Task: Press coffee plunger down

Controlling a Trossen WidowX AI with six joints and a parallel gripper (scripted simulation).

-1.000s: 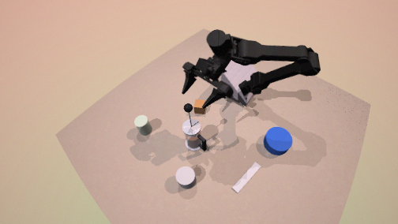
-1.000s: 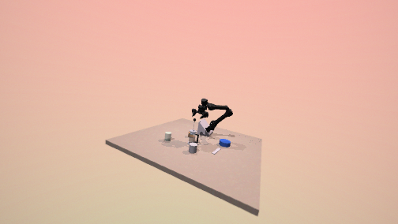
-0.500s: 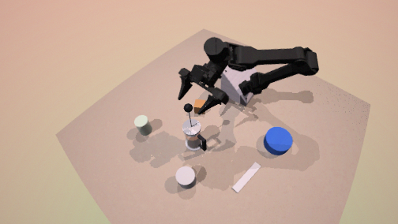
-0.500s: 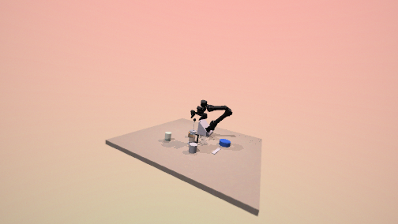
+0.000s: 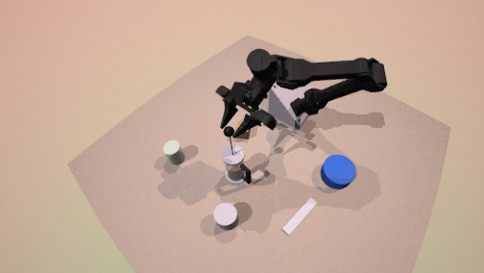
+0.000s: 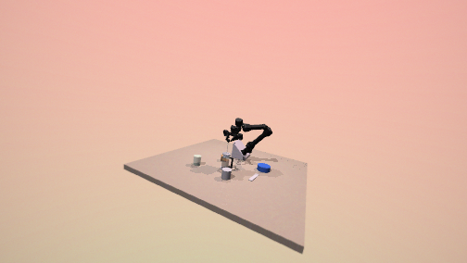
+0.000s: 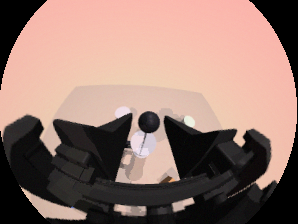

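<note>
My gripper tip is 130 mm above the coffee press, 20 mm to the right of it and 10 mm past it. Also, from my gripper tip: white flat strip: 270 mm to the left, 250 mm below, 40 mm behind; pale green cylinder: 220 mm to the right, 220 mm below, 110 mm ahead.
</note>
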